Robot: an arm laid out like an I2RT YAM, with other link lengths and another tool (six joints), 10 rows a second.
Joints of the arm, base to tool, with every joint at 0 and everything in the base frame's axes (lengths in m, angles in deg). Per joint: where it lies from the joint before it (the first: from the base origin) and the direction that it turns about. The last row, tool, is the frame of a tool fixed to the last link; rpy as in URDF.
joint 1: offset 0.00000 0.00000 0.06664 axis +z
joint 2: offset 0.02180 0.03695 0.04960 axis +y
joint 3: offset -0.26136 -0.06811 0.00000 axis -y
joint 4: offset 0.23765 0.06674 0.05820 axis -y
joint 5: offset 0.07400 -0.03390 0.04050 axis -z
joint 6: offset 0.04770 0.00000 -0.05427 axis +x
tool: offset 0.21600 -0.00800 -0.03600 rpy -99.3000 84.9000 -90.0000
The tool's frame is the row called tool.
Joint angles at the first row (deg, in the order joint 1, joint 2, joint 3, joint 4, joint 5, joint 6):
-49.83 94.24 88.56 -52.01 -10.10 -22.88
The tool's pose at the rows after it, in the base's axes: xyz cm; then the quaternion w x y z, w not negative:
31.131, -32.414, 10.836, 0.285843, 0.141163, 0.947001, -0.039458
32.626, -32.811, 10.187, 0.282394, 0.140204, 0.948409, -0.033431
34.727, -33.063, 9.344, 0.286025, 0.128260, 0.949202, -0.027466
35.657, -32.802, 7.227, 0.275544, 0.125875, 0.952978, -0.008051
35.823, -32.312, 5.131, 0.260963, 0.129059, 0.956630, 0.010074
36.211, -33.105, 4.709, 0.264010, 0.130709, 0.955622, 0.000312
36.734, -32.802, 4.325, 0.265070, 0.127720, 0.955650, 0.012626
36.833, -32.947, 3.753, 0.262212, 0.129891, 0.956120, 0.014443
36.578, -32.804, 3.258, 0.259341, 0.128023, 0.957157, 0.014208
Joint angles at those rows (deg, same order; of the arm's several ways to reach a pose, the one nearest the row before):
-49.10 97.97 93.46 -52.01 -9.12 -21.49
-47.90 101.63 96.67 -52.15 -8.80 -20.62
-46.48 105.06 98.84 -50.73 -9.23 -20.46
-45.97 108.73 99.89 -50.37 -10.13 -20.37
-45.71 111.44 99.99 -50.35 -10.62 -20.09
-45.62 112.12 99.56 -48.29 -9.83 -19.86
-45.62 113.46 100.76 -48.85 -11.11 -19.95
-45.62 114.40 100.99 -48.53 -11.03 -19.80
-45.62 114.07 99.48 -47.64 -10.89 -20.13

